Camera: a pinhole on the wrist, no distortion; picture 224 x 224 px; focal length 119.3 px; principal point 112.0 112.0 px. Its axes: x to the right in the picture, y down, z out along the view. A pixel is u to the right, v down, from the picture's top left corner.
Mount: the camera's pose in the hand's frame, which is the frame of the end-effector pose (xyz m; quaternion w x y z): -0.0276 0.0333 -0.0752 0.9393 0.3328 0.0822 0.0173
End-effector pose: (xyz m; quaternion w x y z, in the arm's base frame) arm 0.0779 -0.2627 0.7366 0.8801 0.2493 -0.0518 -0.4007
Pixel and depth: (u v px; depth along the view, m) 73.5 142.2 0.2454
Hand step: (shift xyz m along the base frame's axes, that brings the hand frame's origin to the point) -0.1432 -0.0615 0.1112
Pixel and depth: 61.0 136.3 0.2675
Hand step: -0.1846 -0.0581 0.1185
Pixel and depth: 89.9 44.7 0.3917
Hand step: -0.3184 -0.2252 -0.0989
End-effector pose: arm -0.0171 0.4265 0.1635 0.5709 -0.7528 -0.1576 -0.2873
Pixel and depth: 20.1 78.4 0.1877
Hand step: -0.1735 0.1068 0.0094
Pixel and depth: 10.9 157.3 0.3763
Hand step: -0.1956 0.3908 -0.1426
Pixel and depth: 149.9 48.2 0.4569
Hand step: -0.0709 0.2062 0.4250
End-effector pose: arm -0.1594 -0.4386 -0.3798 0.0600 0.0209 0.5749 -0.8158
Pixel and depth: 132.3 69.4 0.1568
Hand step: -0.0359 0.0278 0.0982
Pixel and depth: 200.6 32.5 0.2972
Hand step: -0.2681 0.0812 0.2425
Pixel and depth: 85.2 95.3 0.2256
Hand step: 0.0269 -0.0316 0.1602
